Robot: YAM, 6 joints.
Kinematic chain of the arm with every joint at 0, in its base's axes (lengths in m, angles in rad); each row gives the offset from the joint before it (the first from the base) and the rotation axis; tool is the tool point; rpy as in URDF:
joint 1: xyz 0 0 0.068 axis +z
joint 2: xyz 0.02 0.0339 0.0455 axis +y
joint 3: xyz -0.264 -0.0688 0 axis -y
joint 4: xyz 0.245 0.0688 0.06 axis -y
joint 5: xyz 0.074 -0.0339 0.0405 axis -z
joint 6: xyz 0.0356 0 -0.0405 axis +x
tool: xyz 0 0 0 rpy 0 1.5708 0
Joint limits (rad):
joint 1: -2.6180..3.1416
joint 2: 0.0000..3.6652
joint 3: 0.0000..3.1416
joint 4: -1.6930..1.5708
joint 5: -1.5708..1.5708
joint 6: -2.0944..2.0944
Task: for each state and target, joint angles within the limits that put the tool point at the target. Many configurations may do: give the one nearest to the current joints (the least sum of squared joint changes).
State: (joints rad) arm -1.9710 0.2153 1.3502 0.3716 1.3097 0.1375
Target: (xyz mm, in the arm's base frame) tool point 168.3 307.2 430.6
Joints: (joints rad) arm -2.1706 0.0000 1.6001 0.4391 1.3183 0.1375
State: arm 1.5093 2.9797 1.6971 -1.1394 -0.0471 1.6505
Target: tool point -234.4 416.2 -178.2
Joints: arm 2.0777 3.2200 2.2847 -0.6287 -0.0802 1.6505
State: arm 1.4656 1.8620 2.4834 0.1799 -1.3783 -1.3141
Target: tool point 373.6 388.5 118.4
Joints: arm 0.7401 2.5460 1.9093 0.0351 -1.3774 -1.3141
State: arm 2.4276 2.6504 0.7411 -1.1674 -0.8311 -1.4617
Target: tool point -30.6 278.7 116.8
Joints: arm 1.5879 2.0244 1.1302 -1.2899 -0.8115 -1.4617
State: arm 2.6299 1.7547 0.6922 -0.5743 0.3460 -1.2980
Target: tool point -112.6 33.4 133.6
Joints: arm 2.9337 1.2638 0.4799 -1.1553 0.2685 -1.2980
